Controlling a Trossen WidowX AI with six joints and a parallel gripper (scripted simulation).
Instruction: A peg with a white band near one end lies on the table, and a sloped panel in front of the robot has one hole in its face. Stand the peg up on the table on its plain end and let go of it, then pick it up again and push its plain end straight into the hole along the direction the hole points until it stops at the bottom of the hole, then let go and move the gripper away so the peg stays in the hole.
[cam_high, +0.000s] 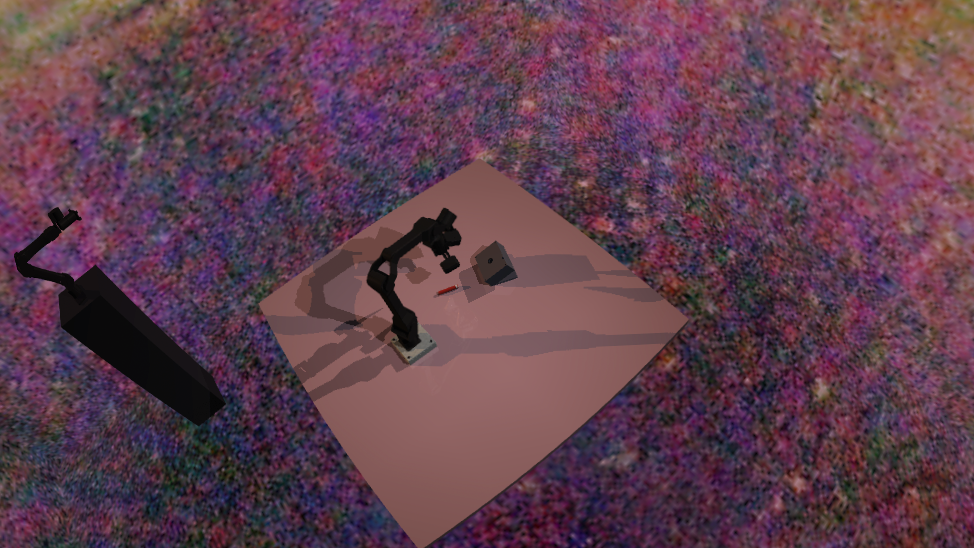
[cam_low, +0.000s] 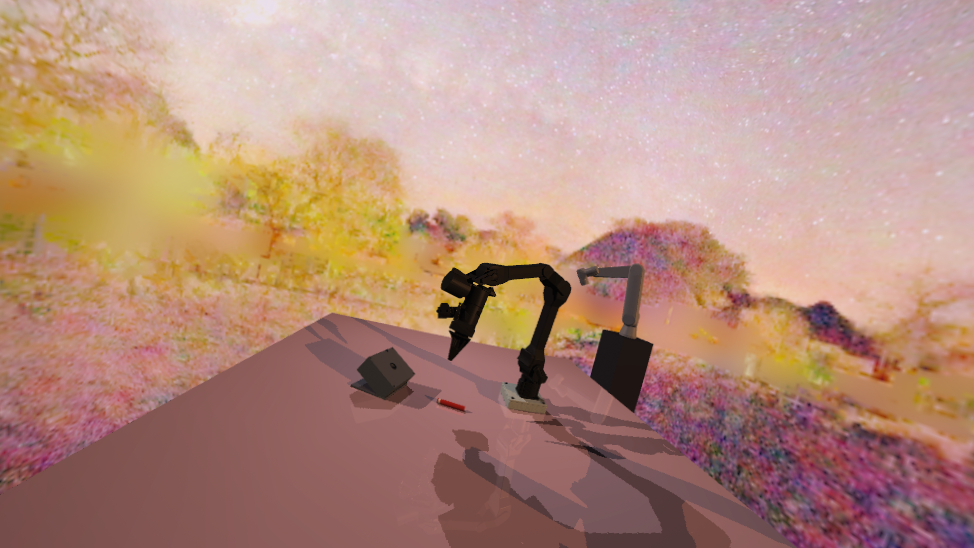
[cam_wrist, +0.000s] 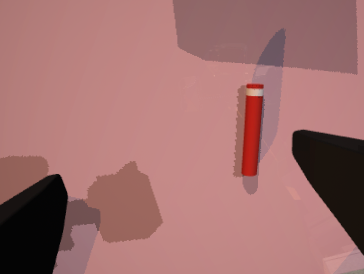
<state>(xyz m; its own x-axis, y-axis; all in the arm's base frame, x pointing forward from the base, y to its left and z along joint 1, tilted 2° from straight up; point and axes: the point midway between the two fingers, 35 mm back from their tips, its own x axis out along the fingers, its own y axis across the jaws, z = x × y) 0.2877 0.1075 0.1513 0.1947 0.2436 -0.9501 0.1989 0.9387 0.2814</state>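
Now: gripper tip 14 cm above the red peg, 4 cm to the left of it and 2 cm past it. From my gripper tip the other things lie so: dark sloped panel (16 cm ahead, 10 cm below, 9 cm to the right).
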